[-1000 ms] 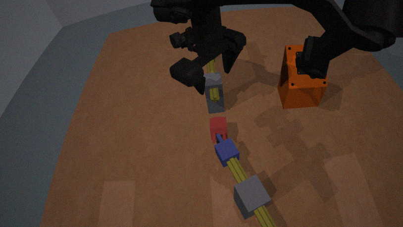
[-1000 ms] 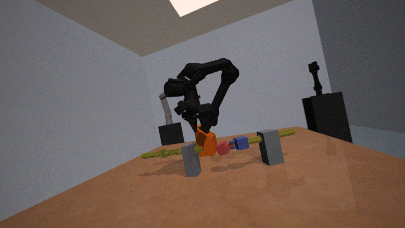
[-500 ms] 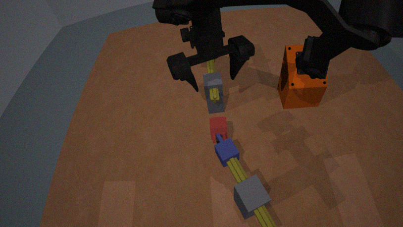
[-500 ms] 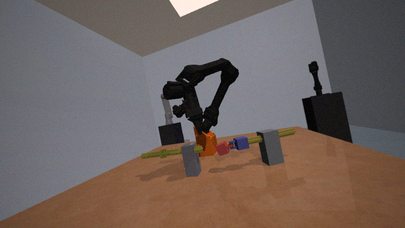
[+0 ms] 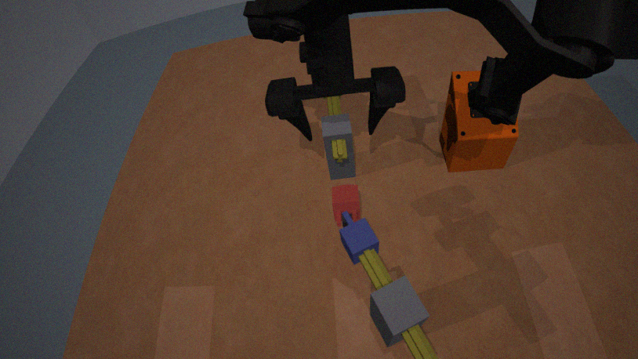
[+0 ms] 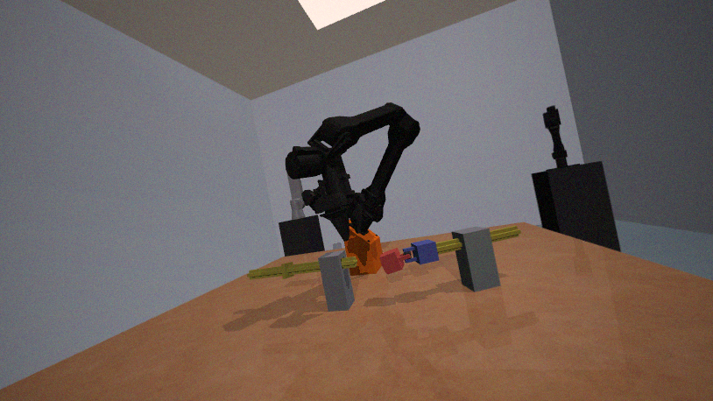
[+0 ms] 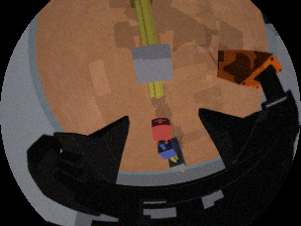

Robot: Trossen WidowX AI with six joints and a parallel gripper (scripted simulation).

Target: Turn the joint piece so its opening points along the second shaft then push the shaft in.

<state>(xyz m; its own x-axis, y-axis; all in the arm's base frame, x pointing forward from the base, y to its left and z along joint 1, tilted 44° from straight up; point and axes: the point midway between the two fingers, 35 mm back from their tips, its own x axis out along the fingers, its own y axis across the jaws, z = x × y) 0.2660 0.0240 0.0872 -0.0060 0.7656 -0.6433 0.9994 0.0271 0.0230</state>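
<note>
My gripper tip is 8 cm to the right of the red joint piece and 6 cm above it.
</note>
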